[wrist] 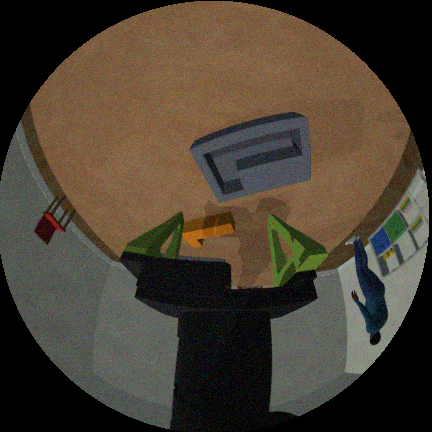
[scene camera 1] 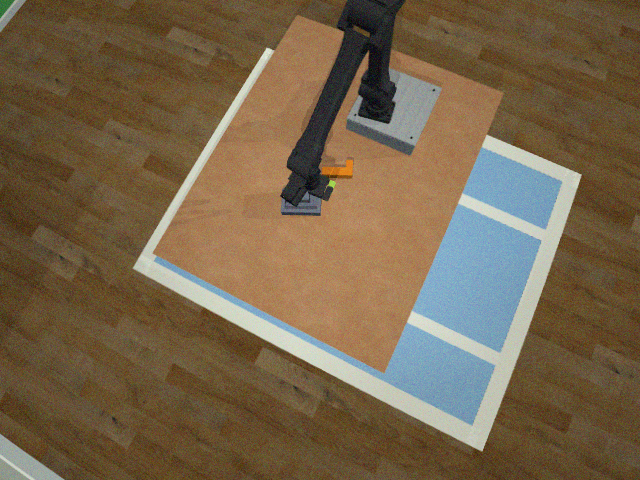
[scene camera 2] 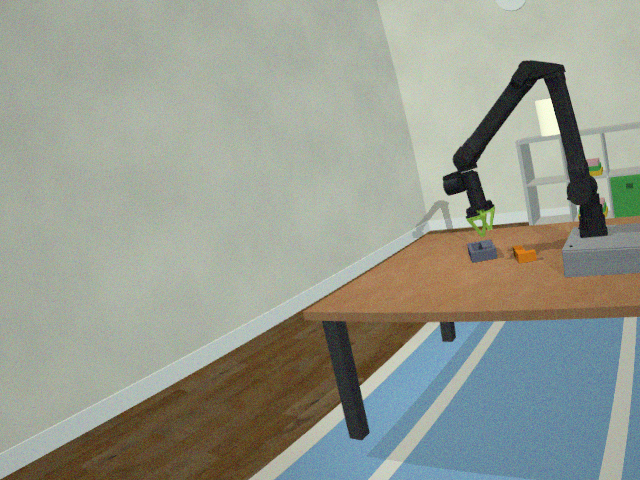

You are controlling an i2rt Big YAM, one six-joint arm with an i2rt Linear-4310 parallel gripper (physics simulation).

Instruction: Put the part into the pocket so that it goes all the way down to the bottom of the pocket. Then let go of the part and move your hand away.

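Pixels of known places: gripper, fingertip midpoint: (wrist: 225, 216) (scene camera 1: 314, 189) (scene camera 2: 486, 233); arm's base, origin of the base link: (scene camera 1: 376, 110) (scene camera 2: 593, 232).
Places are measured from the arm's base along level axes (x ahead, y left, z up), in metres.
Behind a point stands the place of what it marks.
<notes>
The orange L-shaped part (scene camera 1: 341, 171) @[x 0.249, y -0.055, z -0.046 m] (scene camera 2: 525, 254) @[x 0.227, y -0.019, z -0.050 m] (wrist: 212, 228) @[x 0.266, y -0.085, z -0.045 m] lies flat on the table, outside the pocket and apart from the block. The blue-grey block with the L-shaped pocket (scene camera 1: 301, 211) @[x 0.438, y -0.142, z -0.039 m] (scene camera 2: 483, 255) @[x 0.381, y -0.090, z -0.057 m] (wrist: 280, 172) @[x 0.386, y -0.187, z -0.039 m] sits beside it on the table. The pocket faces up and is empty in the wrist view. My gripper (scene camera 2: 482, 235) @[x 0.363, y -0.115, z 0.010 m] (wrist: 225, 216) @[x 0.363, y -0.115, z 0.010 m] is open, with nothing between its green fingers. In scene camera 2 it hangs above the block. In the wrist view the part's left end is partly hidden by the left finger. In scene camera 1 the arm covers part of the block.
The arm's grey base slab (scene camera 1: 408, 116) @[x -0.008, y 0.117, z 0.001 m] (scene camera 2: 594, 261) @[x 0.010, y 0.182, z -0.035 m] stands on the wooden table (scene camera 1: 336, 289) @[x 0.656, y 0.057, z -0.075 m] (scene camera 2: 413, 291) @[x 0.555, y 0.166, z -0.075 m], on the part's side away from the block. A shelf unit (scene camera 2: 528, 186) stands beyond the table. A person (wrist: 372, 300) and a red chair (wrist: 47, 227) show farther off.
</notes>
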